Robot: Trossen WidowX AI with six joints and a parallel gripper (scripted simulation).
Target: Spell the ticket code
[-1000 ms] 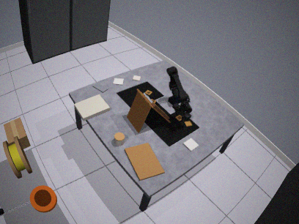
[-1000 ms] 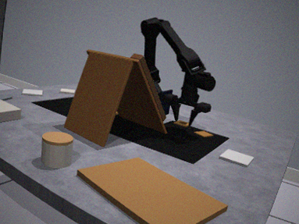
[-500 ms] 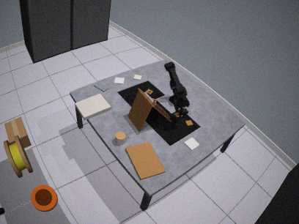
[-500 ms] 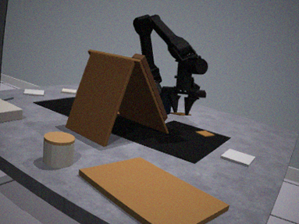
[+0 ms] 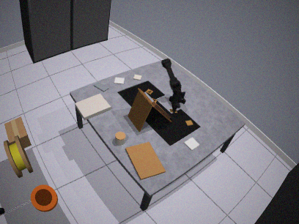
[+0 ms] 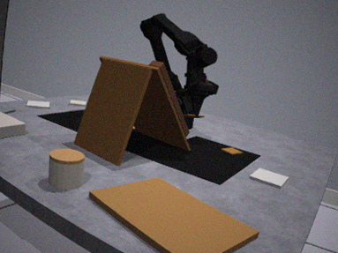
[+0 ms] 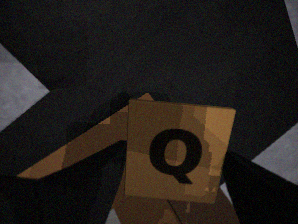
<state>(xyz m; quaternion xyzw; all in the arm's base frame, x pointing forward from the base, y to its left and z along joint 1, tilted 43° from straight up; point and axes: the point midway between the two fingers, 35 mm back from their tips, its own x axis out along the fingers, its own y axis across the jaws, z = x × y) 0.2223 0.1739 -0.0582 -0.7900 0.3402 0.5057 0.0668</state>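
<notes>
Now: the white ticket 120 mm to the right of my gripper tip, 70 mm ahead of it and 20 mm below it. From my gripper tip the other things lie so: lidded jar 510 mm ahead, 80 mm below, 40 mm to the right; flat orange panel 460 mm ahead, 210 mm to the left, 110 mm below; black mat 170 mm to the right, 110 mm below, 30 mm behind.
</notes>
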